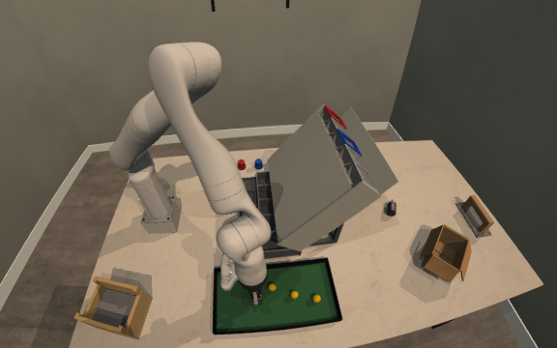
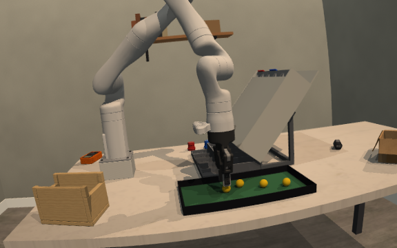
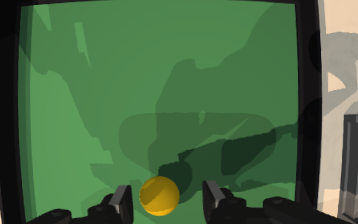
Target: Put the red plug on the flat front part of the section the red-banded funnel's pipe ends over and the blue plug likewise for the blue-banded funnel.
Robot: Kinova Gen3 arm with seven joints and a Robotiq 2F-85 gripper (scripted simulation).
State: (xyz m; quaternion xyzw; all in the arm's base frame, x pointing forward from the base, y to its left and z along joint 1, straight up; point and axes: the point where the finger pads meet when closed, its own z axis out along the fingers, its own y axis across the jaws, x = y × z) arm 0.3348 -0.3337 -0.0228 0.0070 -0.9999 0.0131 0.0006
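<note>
My hand is 50 mm short of the green marble tray, 10 mm to the left of it and 40 mm above it. Round my hand: black object: 570 mm ahead, 260 mm to the left, 30 mm below; then wooden crate: 440 mm behind, 30 mm to the right; then grey slanted cover: 190 mm ahead, 320 mm to the left, 160 mm above.
</note>
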